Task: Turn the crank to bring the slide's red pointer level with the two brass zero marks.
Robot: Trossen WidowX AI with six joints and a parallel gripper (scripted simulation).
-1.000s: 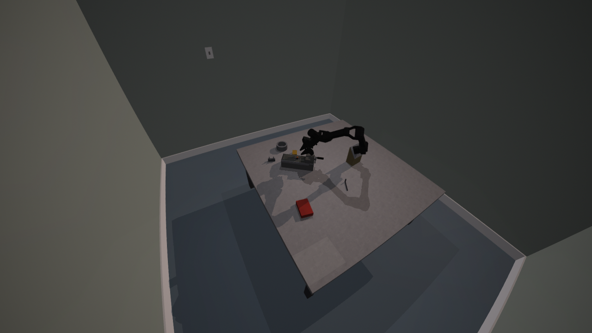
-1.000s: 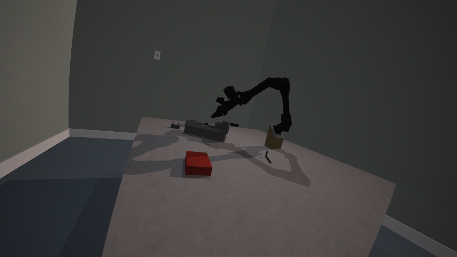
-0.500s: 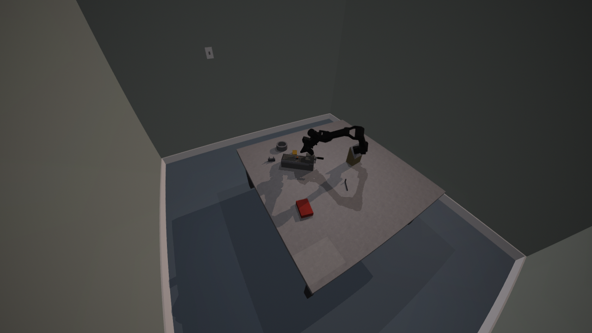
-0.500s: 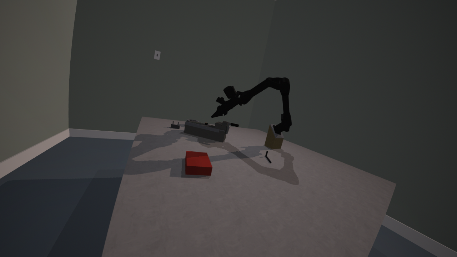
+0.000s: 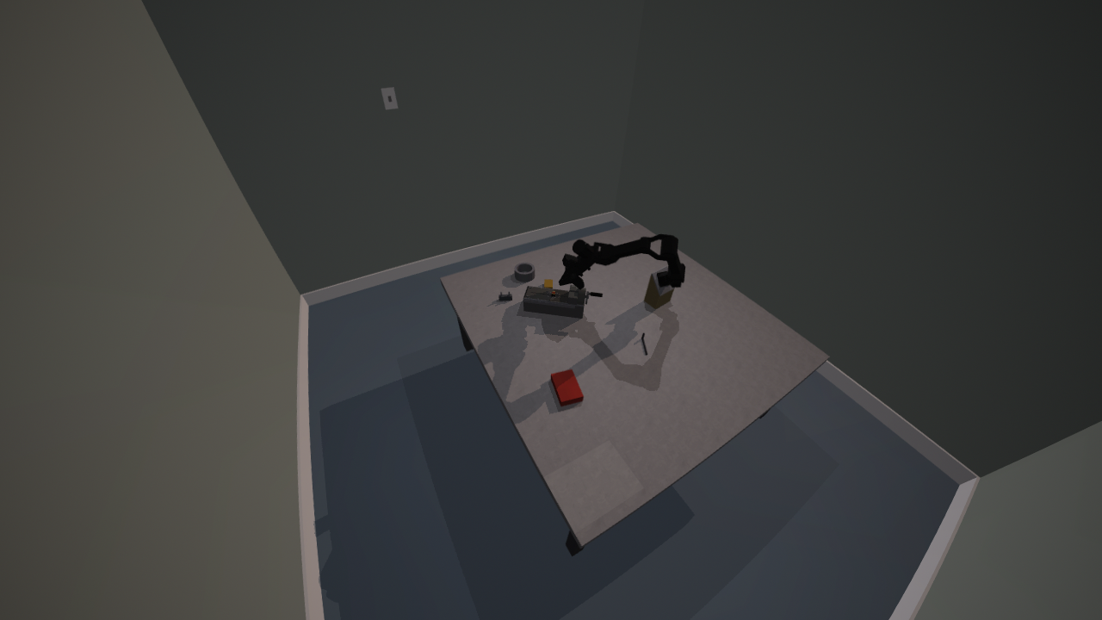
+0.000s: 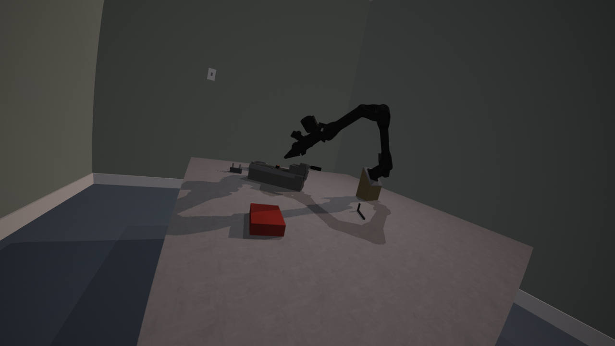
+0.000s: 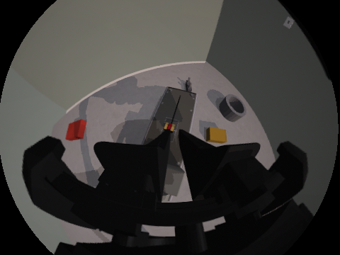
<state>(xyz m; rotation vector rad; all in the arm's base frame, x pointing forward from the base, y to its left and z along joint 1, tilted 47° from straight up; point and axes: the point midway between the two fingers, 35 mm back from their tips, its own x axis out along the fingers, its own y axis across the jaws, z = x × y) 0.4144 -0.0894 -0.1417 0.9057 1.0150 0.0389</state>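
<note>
My gripper tip is 50 mm above the red pointer and 20 mm short of it. Also, from my gripper tip: dark clip 190 mm ahead, 150 mm to the right, 110 mm below; black crank handle 120 mm to the left, 110 mm behind, 10 mm below; yellow block 140 mm to the right, 120 mm below, 30 mm behind.
</note>
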